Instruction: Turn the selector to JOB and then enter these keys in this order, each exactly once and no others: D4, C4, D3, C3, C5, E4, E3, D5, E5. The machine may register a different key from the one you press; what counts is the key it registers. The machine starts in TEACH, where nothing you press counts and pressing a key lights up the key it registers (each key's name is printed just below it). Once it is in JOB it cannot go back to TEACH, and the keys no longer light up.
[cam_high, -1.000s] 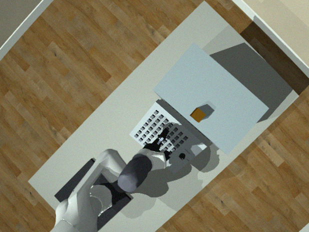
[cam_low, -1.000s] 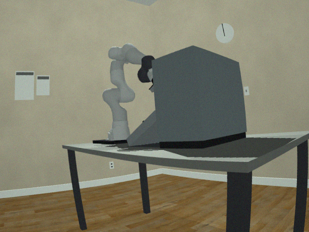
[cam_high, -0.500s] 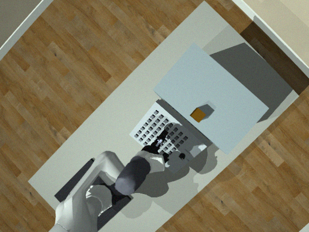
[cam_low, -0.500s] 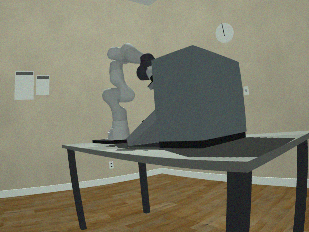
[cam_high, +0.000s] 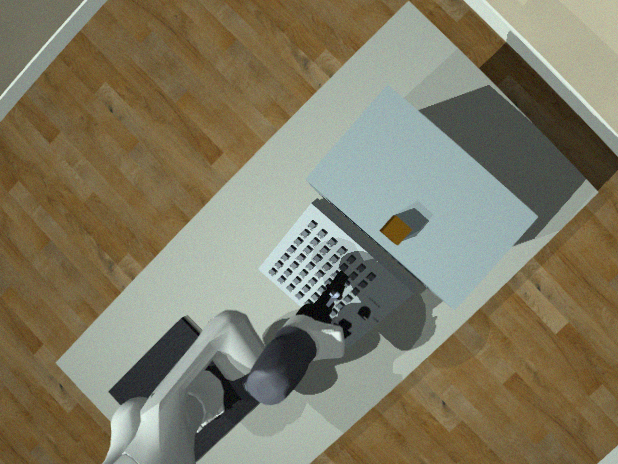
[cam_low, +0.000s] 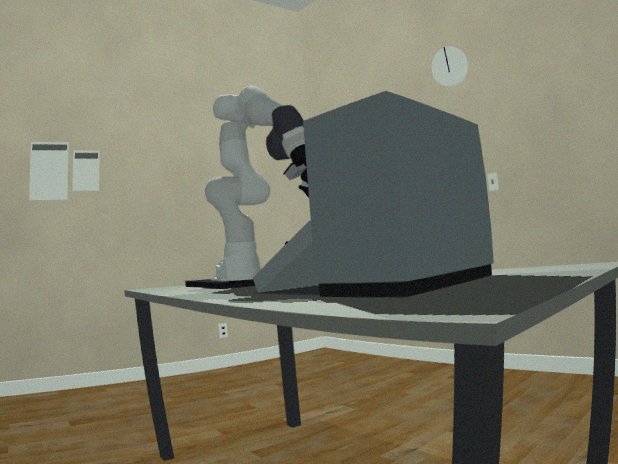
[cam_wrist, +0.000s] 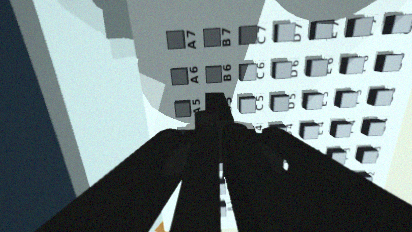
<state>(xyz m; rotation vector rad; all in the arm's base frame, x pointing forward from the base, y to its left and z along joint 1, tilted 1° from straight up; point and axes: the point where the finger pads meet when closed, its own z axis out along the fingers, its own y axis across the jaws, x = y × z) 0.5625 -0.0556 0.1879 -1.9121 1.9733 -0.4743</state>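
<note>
My hand is 8 cm above the key C5 and 1 cm to the right of it. Also, from my hand: D5 key: 9 cm below, 3 cm behind, 1 cm to the left; then key D6: 9 cm below, 3 cm to the right, 3 cm behind; then key D4: 9 cm below, 4 cm to the left, 3 cm behind.
</note>
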